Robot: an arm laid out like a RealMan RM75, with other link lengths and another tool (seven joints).
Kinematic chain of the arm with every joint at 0, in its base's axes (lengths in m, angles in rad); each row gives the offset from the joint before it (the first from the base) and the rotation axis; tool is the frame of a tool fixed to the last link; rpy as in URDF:
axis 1: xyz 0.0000 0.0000 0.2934 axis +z
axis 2: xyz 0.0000 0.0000 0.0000 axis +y
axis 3: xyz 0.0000 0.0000 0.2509 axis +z
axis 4: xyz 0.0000 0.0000 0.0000 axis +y
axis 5: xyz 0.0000 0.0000 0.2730 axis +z
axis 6: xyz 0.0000 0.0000 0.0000 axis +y
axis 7: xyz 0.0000 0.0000 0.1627 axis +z
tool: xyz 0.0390 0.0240 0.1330 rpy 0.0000 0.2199 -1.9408
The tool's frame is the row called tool.
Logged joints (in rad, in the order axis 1, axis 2, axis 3, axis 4, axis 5, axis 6, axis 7), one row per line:
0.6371 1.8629 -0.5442 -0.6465 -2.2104 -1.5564 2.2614
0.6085 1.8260 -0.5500 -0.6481 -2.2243 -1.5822 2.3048
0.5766 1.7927 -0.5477 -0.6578 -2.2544 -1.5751 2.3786
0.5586 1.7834 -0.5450 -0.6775 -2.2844 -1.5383 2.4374
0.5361 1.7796 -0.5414 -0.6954 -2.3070 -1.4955 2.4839
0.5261 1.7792 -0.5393 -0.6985 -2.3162 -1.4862 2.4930
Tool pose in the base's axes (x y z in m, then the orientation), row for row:
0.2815 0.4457 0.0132 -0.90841 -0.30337 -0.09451 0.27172
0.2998 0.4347 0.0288 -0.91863 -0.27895 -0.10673 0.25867
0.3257 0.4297 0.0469 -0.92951 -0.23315 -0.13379 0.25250
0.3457 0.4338 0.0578 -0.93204 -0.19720 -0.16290 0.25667
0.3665 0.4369 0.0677 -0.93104 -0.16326 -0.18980 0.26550
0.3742 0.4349 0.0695 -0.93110 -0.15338 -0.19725 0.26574
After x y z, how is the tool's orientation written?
As a quaternion, x y z w.
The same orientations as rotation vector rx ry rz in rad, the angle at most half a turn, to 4 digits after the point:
-2.4459 -0.8168 -0.2545
-2.4900 -0.7561 -0.2893
-2.5275 -0.6340 -0.3638
-2.5289 -0.5351 -0.4420
-2.5148 -0.4410 -0.5127
-2.5147 -0.4142 -0.5327

